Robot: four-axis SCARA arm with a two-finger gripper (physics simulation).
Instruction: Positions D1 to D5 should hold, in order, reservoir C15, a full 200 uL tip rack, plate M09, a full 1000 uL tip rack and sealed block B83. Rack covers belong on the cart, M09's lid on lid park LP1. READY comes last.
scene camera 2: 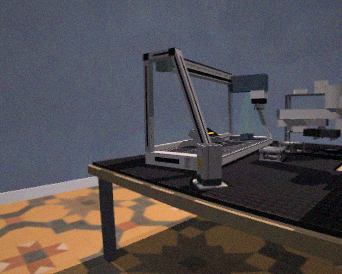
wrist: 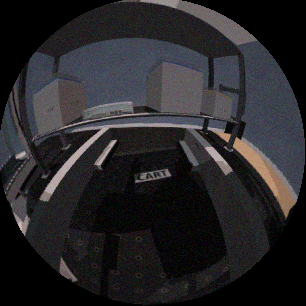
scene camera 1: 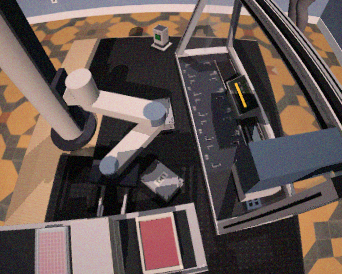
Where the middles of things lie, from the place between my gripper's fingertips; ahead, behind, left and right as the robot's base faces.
The red-topped tip rack (scene camera 1: pixel 157 235) lies 280 mm above my hand, 200 mm ahead of it and 80 mm to the right of it. Also, from my hand: green-buttoned device (scene camera 2: pixel 212 155) 1050 mm to the left, 110 mm ahead, 20 mm below.
